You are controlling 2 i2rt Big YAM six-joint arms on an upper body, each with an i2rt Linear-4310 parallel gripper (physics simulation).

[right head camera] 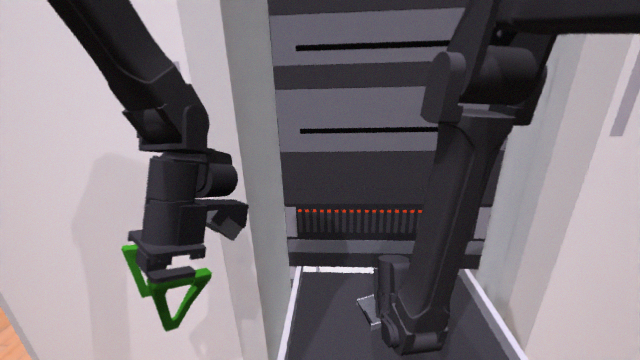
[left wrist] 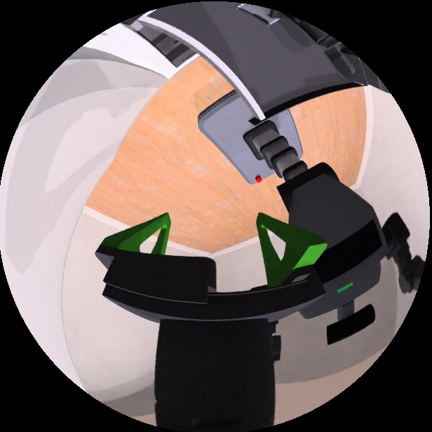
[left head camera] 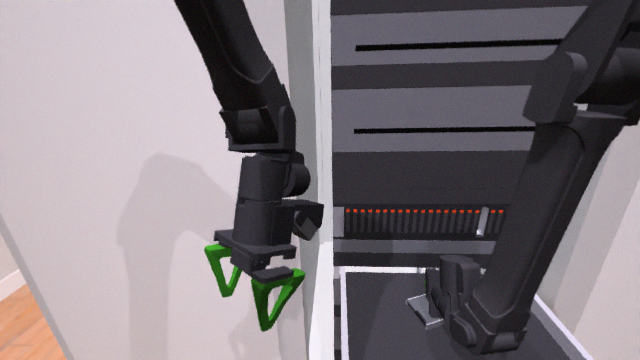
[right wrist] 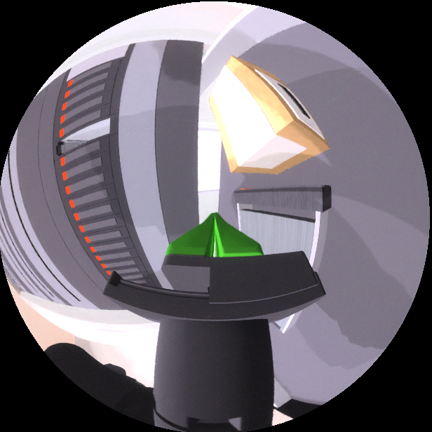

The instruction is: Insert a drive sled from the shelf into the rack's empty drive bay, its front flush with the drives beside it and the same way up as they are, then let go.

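Places are measured from the left arm's base along level axes (x back, y right, z up), in centimetres.
Pixels of known places: left gripper, between the fingertips: (right head camera: 158, 311) (left head camera: 245, 311); right gripper, between the fingertips: (left head camera: 433, 278).
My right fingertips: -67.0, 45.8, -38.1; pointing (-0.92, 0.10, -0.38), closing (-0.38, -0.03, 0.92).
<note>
Ahead of a thing's pixels: the offset from my right fingertips to its top centre, as dx, dy, dz. "spot": to the spot under its first point. Level surfaces: height alone.
A grey metal drive sled @(+6.8, -0.9, -1.4) (left head camera: 420, 309) (right head camera: 366, 307) (right wrist: 280, 230) lies on the dark shelf @(dz -3.1) (left head camera: 375, 300) (right head camera: 325, 315) (right wrist: 370, 280), partly hidden by the right arm in both head views. The row of drives @(spot: -3.2, -6.2, +13.9) (left head camera: 410, 223) (right head camera: 360, 223) (right wrist: 82, 184) with orange marks runs across the rack. A pale upright strip @(spot: -5.1, +11.7, +13.4) (left head camera: 482, 221) (right wrist: 90, 135) breaks the row; I cannot tell whether it is an open bay or a part in it. My right gripper (right wrist: 214, 217) is shut and empty, beside the sled in the right wrist view. My left gripper (left head camera: 245, 312) (right head camera: 159, 312) (left wrist: 213, 217) is open and empty, left of the rack.
An orange-edged white box (right wrist: 250, 117) is on the shelf beyond the sled in the right wrist view. The shelf has a raised white rim @(spot: +9.3, +20.7, +0.2) (right head camera: 492, 310). A pale rack post (right head camera: 255, 175) stands between the left gripper and the drives. The robot's base (left wrist: 240, 140) shows below the shelf.
</note>
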